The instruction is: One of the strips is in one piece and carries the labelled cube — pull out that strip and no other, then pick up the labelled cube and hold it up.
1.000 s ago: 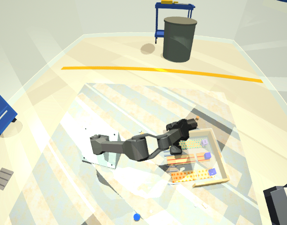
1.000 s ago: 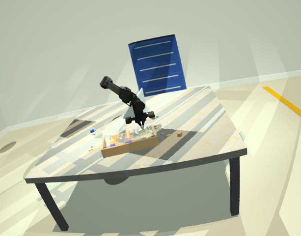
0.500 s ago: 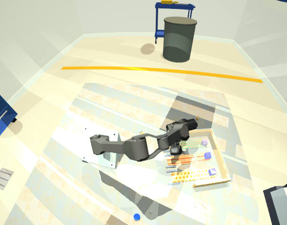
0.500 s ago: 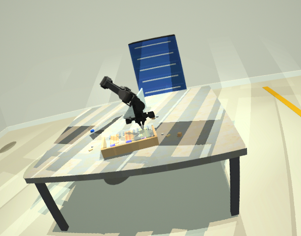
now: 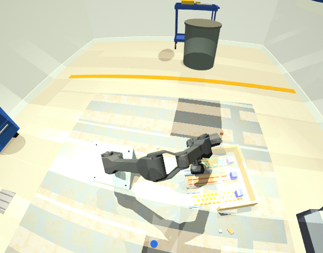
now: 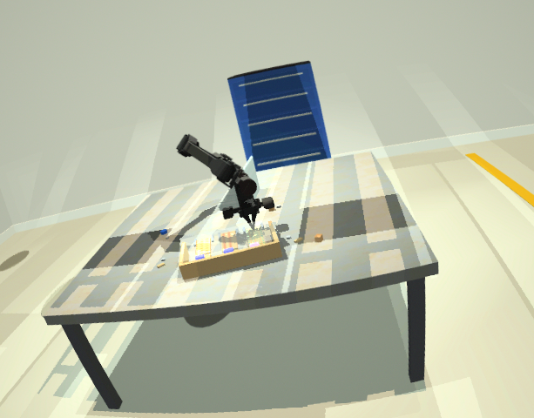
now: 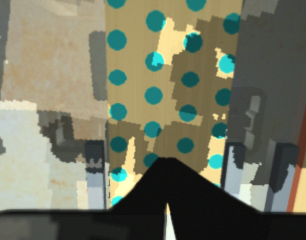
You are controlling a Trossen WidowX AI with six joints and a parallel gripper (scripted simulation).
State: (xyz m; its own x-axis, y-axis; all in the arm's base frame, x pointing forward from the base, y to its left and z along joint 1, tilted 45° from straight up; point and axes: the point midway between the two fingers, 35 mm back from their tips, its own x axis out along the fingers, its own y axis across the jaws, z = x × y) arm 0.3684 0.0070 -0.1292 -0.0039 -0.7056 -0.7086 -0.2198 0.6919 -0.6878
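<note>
The cyan-dotted strip lies 90 mm ahead of my gripper tip and 20 mm to the left of it. The rest, counted from my gripper tip: labelled cube 200 mm ahead, 40 mm to the left, 20 mm above; blue disc 410 mm to the right, 130 mm behind.
</note>
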